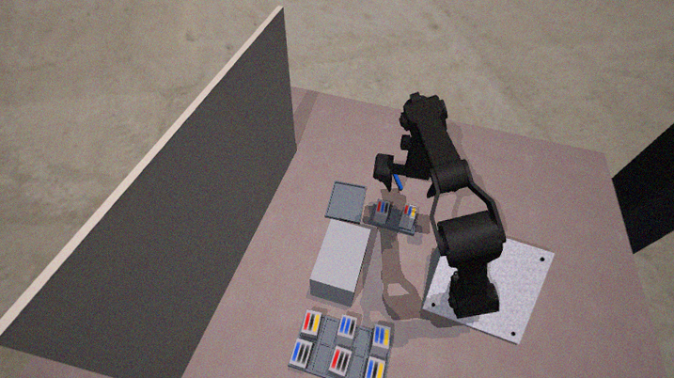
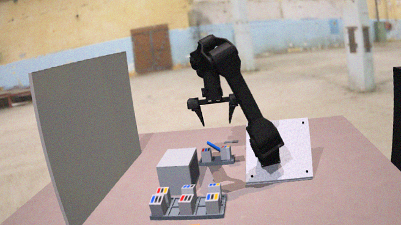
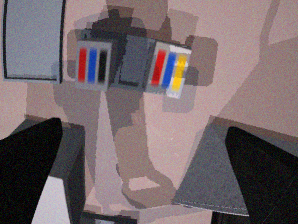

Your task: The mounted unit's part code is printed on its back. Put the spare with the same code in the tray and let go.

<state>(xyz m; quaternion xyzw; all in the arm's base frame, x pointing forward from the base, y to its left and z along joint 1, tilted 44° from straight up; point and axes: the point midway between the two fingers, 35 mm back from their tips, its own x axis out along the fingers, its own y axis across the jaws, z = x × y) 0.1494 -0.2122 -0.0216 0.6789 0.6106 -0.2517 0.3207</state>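
My gripper tip is now 20 mm past the grey spare block, 10 mm to the left of it and 100 mm above it. Round my gripper tip: grey mounted unit 130 mm ahead, 180 mm to the left, 90 mm below; grey tray 150 mm ahead, 40 mm to the right, 140 mm below; small grey bar 40 mm behind, 230 mm to the right, 140 mm below.
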